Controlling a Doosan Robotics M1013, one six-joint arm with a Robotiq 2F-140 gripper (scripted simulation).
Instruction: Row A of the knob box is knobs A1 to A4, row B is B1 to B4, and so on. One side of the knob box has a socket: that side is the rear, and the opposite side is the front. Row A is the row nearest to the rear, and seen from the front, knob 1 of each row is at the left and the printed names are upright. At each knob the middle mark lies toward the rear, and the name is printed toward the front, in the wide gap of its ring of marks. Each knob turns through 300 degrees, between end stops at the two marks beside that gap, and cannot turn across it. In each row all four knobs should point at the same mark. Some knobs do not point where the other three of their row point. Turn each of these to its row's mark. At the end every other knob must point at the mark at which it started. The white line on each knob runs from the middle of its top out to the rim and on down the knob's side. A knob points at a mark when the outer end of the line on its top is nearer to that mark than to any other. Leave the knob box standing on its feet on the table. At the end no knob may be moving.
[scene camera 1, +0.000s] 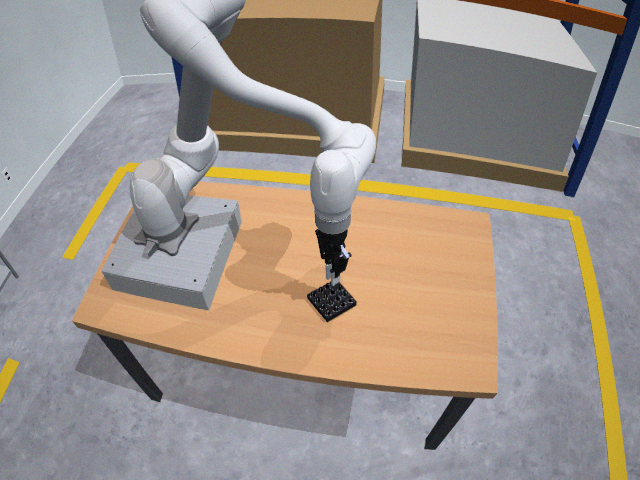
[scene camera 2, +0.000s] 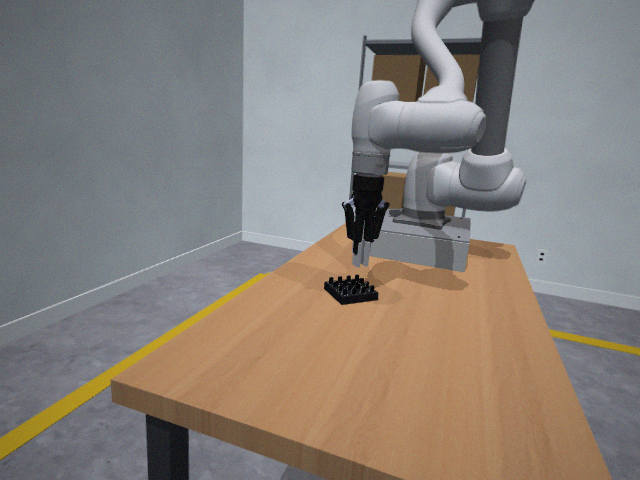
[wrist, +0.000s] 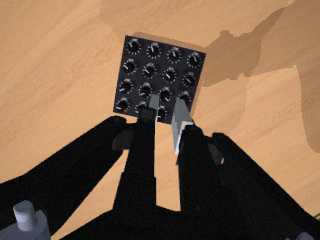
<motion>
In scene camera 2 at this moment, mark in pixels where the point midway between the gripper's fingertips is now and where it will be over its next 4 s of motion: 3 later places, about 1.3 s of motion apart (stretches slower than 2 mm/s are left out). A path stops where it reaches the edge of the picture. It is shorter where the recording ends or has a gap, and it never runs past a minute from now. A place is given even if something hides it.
My gripper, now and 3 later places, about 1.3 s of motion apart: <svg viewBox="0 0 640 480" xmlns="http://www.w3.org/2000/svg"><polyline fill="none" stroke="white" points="360,265 358,278 358,285 359,272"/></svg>
</motion>
